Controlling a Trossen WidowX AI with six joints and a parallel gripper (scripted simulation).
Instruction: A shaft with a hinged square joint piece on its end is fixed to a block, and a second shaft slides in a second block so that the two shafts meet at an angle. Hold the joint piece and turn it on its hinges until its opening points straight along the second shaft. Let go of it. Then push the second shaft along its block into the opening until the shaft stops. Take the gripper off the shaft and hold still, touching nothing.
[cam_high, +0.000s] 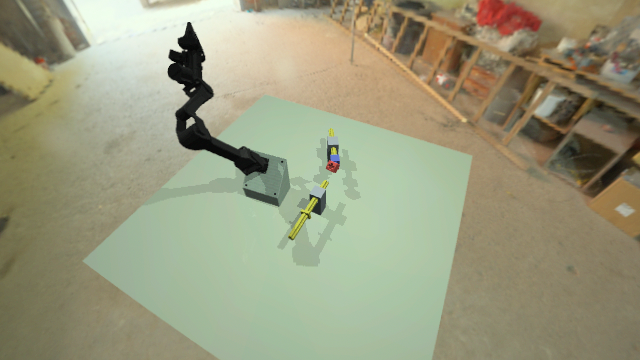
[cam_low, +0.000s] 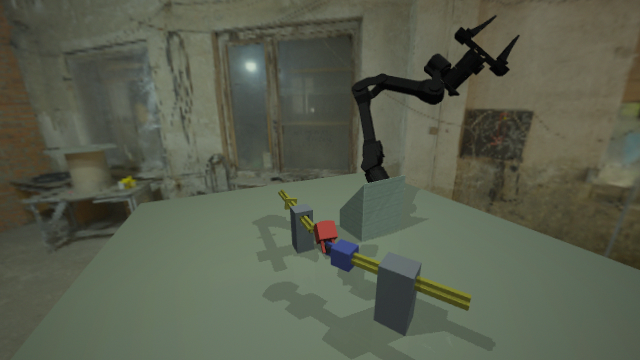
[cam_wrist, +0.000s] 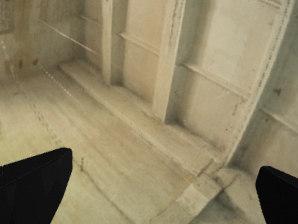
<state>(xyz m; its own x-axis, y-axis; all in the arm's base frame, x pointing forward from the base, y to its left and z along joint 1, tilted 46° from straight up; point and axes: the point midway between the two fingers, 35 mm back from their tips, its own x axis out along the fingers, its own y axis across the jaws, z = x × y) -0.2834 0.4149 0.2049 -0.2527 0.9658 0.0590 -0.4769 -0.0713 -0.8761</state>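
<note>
Now: gripper tip 580 mm short of the red joint piece, 490 mm above it and 40 mm to the left of it.
</note>
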